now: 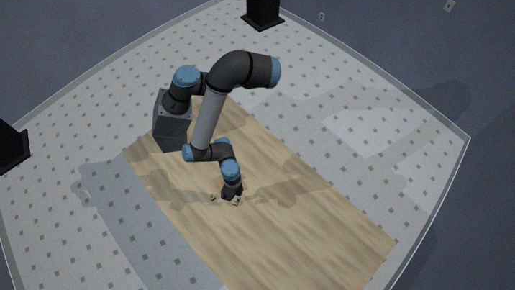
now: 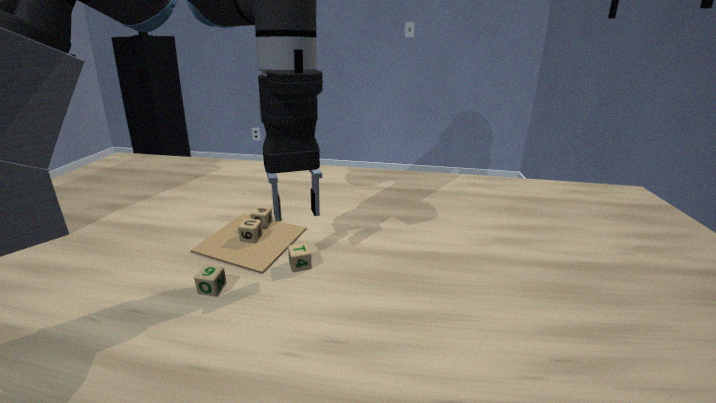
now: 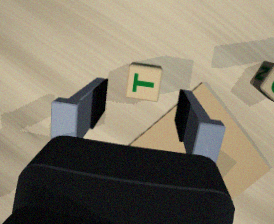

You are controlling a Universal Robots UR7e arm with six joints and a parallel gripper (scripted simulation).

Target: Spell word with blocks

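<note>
Now: hand 90 mm above the T block. The rest, counted from my hand: tan mat 110 mm behind, 100 mm below, 40 mm to the left; U block 110 mm behind, 90 mm below, 40 mm to the left; O block 90 mm to the right, 90 mm below, 90 mm behind.
</note>
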